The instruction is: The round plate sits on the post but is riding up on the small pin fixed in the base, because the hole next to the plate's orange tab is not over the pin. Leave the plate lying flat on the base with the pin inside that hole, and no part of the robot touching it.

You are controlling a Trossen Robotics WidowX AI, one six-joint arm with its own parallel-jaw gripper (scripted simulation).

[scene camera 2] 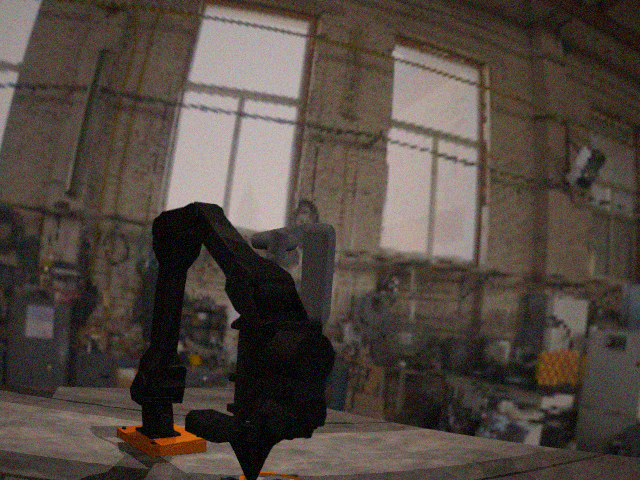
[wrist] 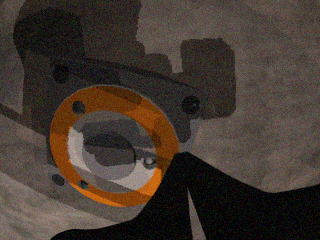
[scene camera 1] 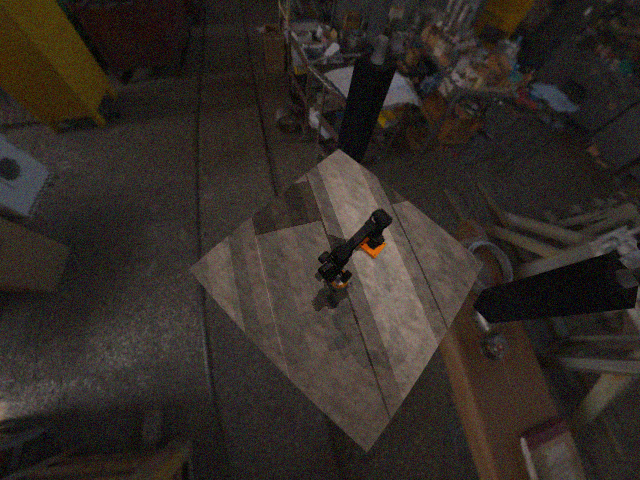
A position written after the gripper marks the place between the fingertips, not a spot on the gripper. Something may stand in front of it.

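Observation:
Wrist view: a round plate (wrist: 125,111) and the gripper (wrist: 181,158), which is shut and holds nothing.

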